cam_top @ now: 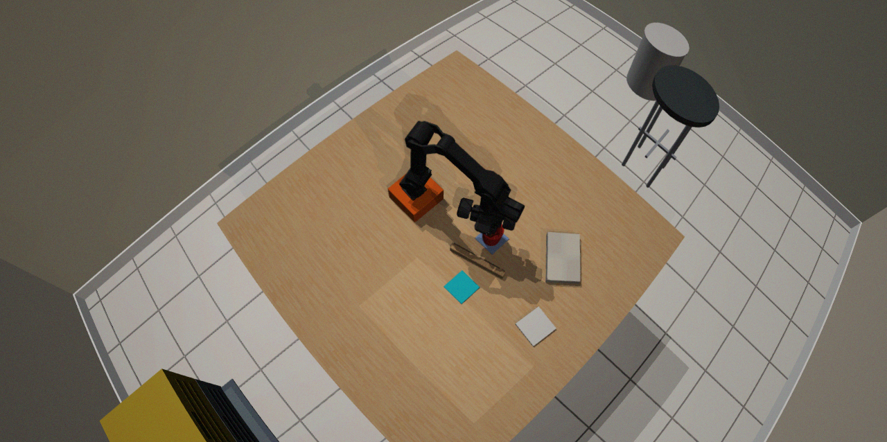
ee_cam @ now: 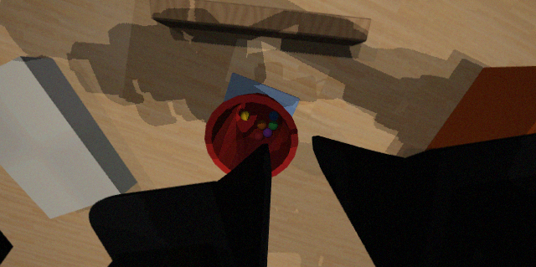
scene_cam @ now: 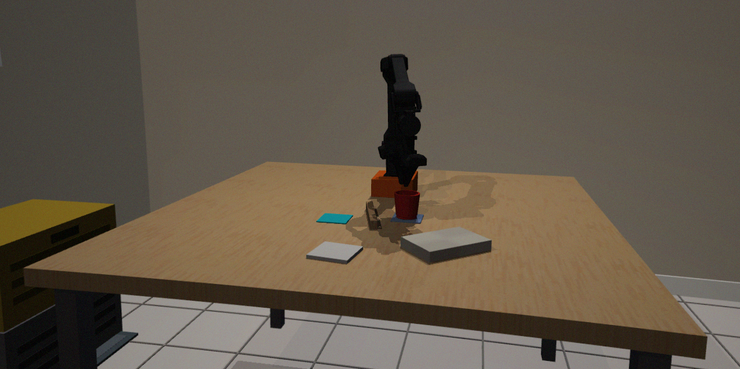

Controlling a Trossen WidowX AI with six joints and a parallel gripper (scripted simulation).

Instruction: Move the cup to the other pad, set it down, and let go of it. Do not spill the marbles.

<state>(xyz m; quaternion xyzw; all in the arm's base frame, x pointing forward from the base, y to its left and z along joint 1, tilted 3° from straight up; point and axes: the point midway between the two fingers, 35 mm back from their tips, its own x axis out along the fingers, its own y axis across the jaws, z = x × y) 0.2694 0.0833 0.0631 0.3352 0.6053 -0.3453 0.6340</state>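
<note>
Now: the red cup 30 mm ahead of my gripper tip, 10 mm to the left of it and 50 mm below it. The rest, counted from my gripper tip: low wooden bar (60 mm ahead, 80 mm to the right, 90 mm below); then blue pad (30 mm ahead, 20 mm to the left, 100 mm below); then teal pad (90 mm ahead, 180 mm to the right, 100 mm below).
</note>
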